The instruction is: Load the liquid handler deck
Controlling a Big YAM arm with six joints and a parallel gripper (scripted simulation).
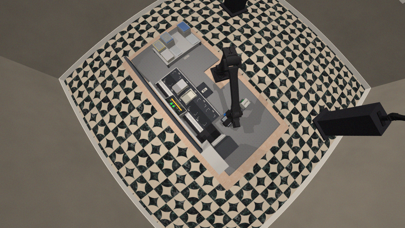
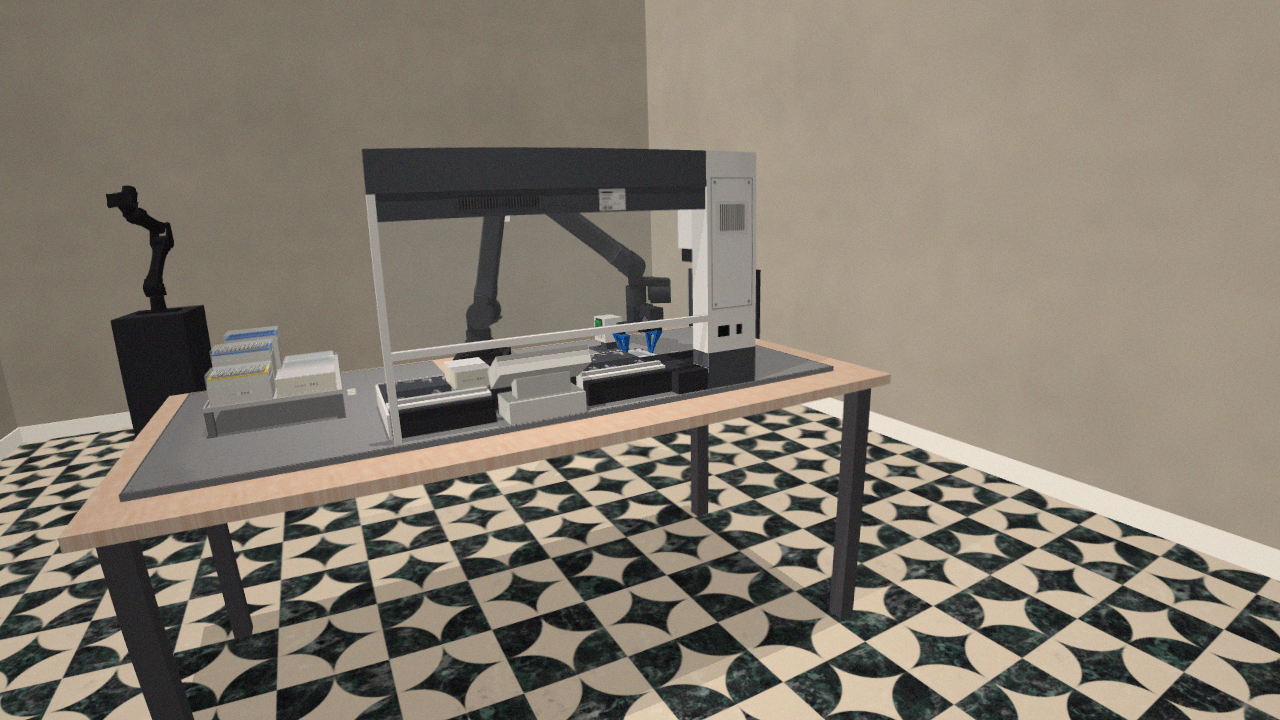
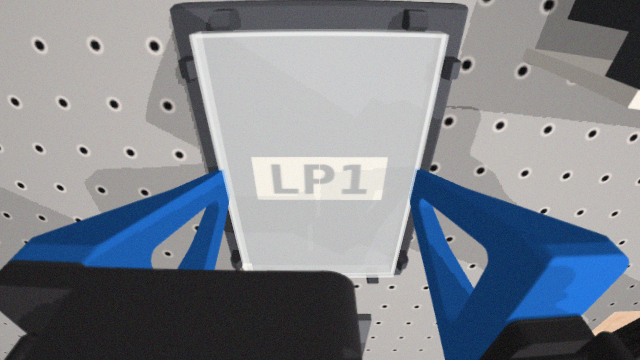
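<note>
Right now my hand is 1 cm above the clear plate lid. Round my hand: READY key: 18 cm behind, 7 cm to the right, 6 cm above; regrip nest RG: 36 cm to the right, 5 cm ahead, 2 cm below; dark lid park LP1: 2 cm below.
</note>
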